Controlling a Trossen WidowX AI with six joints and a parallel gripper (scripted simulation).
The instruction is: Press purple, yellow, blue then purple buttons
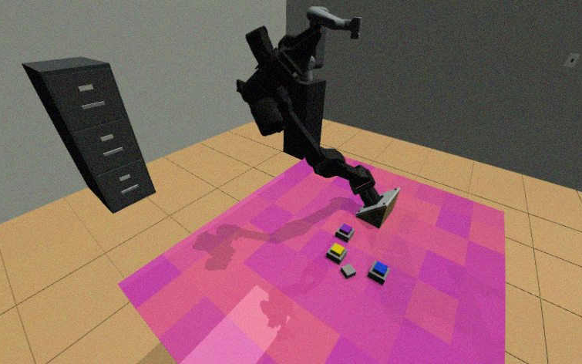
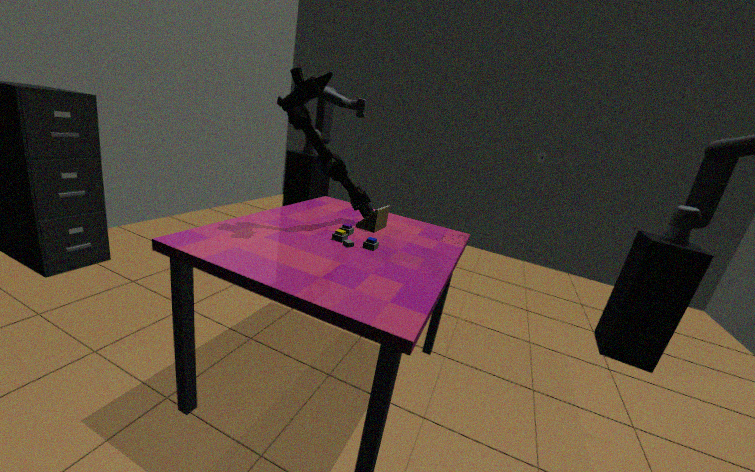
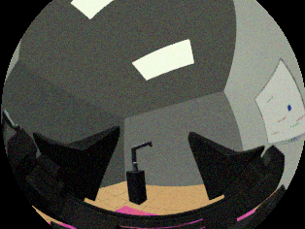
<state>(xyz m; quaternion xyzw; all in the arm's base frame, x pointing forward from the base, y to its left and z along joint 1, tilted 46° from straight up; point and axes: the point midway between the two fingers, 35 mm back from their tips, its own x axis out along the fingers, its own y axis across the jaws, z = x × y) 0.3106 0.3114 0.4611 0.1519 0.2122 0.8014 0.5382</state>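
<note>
Right now my gripper tip is 13 cm past the purple button, 8 cm to the right of it and 58 cm above it. The rest, counted from my gripper tip: yellow button (4 cm behind, 10 cm to the left, 58 cm below); blue button (6 cm behind, 24 cm to the left, 58 cm below); small grey block (1 cm behind, 16 cm to the left, 60 cm below).
</note>
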